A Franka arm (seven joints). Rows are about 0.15 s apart.
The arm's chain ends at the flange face. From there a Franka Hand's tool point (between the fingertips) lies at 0.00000 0.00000 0.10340 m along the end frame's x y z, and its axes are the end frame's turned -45 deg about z.
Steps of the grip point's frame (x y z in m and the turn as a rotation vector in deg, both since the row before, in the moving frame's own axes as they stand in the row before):
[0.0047, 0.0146, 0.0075, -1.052, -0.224, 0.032]
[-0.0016, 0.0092, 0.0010, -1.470, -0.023, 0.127]
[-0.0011, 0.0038, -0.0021, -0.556, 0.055, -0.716]
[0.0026, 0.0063, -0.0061, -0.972, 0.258, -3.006]
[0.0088, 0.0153, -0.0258, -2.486, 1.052, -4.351]
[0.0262, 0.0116, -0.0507, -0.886, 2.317, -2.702]
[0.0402, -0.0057, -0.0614, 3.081, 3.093, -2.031]
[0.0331, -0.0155, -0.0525, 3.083, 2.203, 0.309]
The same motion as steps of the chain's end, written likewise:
[0.0126, 0.0054, 0.0075, -0.902, 0.585, 0.032]
[0.0035, 0.0057, 0.0010, -1.056, 1.023, 0.127]
[0.0011, 0.0028, -0.0021, -0.354, 0.432, -0.716]
[0.0047, 0.0017, -0.0061, -0.505, 0.870, -3.006]
[0.0125, 0.0029, -0.0257, -1.014, 2.502, -4.351]
[0.0227, -0.0084, -0.0506, 1.012, 2.265, -2.702]
[0.0245, -0.0246, -0.0611, 4.366, 0.008, -2.031]
[0.0135, -0.0276, -0.0523, 3.738, -0.622, 0.309]

